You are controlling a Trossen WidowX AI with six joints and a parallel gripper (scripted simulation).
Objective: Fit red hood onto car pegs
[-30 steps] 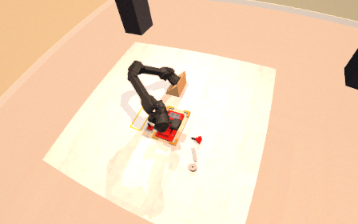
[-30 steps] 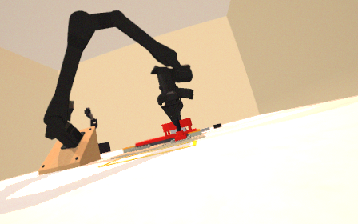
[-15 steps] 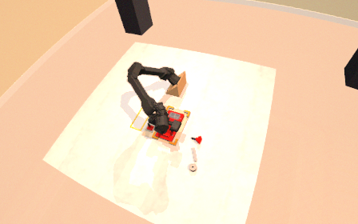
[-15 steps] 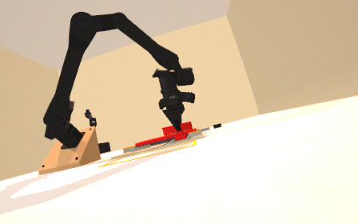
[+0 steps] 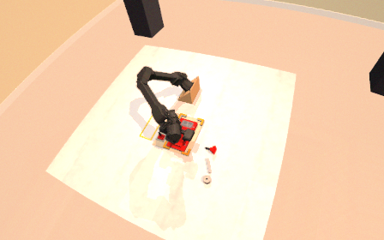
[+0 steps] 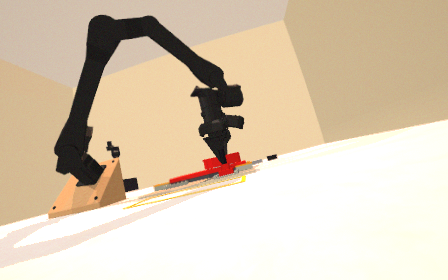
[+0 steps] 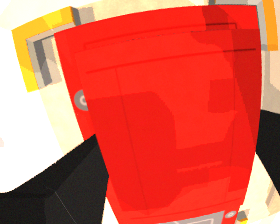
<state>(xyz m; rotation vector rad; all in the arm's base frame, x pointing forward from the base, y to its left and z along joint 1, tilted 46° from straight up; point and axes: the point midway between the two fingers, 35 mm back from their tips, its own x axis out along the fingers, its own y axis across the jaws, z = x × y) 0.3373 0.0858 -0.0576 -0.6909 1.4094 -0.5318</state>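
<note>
Right now my gripper tip is 1 cm below the red hood. Round my gripper tip: white bar: 21 cm to the left, 7 cm ahead, 3 cm below.
</note>
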